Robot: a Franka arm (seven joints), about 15 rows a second.
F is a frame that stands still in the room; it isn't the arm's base.
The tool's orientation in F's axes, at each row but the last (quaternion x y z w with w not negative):
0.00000, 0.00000, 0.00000, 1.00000
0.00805, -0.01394, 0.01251, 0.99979
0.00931, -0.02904, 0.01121, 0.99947
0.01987, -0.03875, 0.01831, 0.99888
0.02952, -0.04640, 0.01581, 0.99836
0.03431, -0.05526, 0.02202, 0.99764
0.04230, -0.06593, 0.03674, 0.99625
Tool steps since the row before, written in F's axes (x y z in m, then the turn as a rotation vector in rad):
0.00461, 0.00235, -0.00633, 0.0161, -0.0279, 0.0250
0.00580, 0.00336, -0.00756, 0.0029, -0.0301, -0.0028
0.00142, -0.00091, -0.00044, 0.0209, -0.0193, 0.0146
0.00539, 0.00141, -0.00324, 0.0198, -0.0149, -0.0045
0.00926, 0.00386, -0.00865, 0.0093, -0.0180, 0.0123
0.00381, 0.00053, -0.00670, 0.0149, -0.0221, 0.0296
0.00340, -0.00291, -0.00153, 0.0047, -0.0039, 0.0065
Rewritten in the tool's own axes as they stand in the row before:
0.00461, 0.00235, -0.00633, 0.0161, -0.0279, 0.0250
0.00567, 0.00309, -0.00777, 0.0021, -0.0302, -0.0024
0.00137, -0.00095, -0.00050, 0.0213, -0.0195, 0.0137
0.00517, 0.00108, -0.00370, 0.0189, -0.0158, -0.0054
0.00852, 0.00304, -0.00968, 0.0099, -0.0176, 0.0125
0.00306, -0.00010, -0.00710, 0.0172, -0.0208, 0.0293
0.00296, -0.00328, -0.00169, 0.0053, -0.0037, 0.0062

